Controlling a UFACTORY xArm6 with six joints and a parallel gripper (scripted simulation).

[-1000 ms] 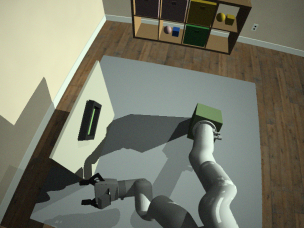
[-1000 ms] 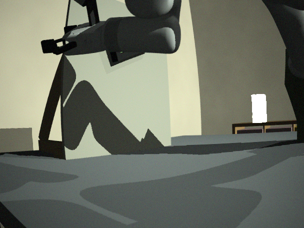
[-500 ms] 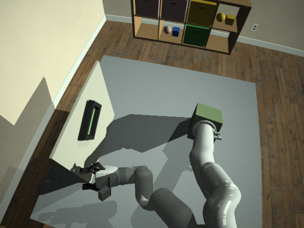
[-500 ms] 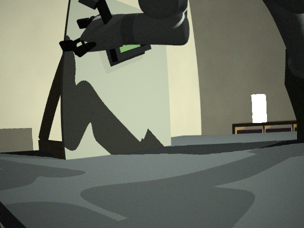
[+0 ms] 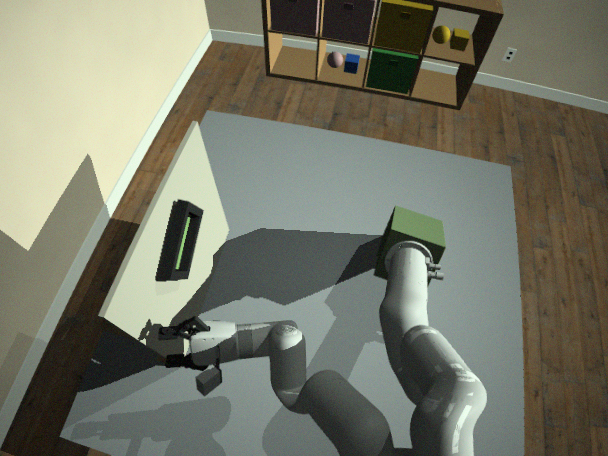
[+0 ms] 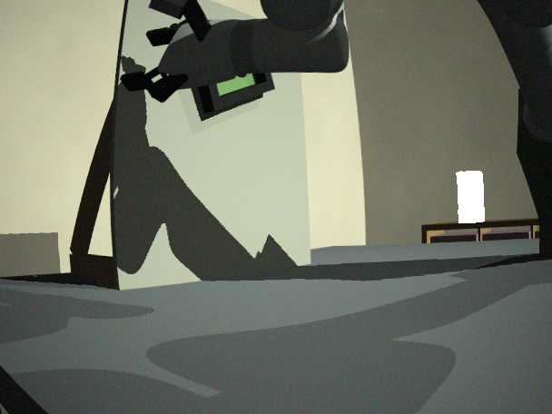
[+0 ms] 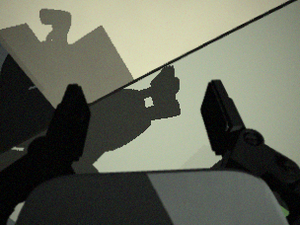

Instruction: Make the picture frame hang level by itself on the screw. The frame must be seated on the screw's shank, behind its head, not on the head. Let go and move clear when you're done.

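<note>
Right now my hand is 5 cm short of the picture frame, 23 cm to the left of it and 4 cm below it. From my hand the other things lie so: pale wall panel 7 cm ahead, 23 cm to the right, 7 cm below.
</note>
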